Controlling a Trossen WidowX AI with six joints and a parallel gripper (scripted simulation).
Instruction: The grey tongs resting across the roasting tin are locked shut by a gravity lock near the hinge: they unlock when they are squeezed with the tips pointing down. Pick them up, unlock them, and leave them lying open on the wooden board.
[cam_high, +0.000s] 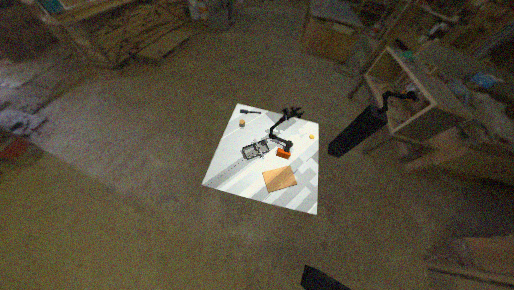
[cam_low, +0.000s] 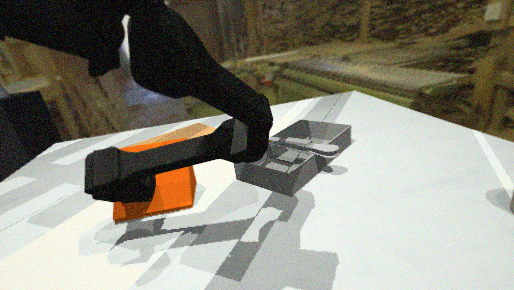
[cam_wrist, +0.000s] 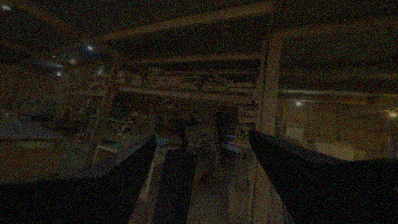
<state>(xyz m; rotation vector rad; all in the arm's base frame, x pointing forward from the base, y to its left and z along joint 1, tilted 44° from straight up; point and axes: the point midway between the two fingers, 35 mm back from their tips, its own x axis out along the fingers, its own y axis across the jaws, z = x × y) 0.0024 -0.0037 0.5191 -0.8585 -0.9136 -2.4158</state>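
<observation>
My gripper tip is 51 cm to the right of the roasting tin, 41 cm above it and 34 cm short of it. The rest, counted from my gripper tip: yellow thing: 43 cm below, 30 cm behind, 3 cm to the right; then dark tool: 69 cm ahead, 43 cm below, 4 cm to the right; then wooden board: 73 cm to the left, 43 cm below, 5 cm behind.
</observation>
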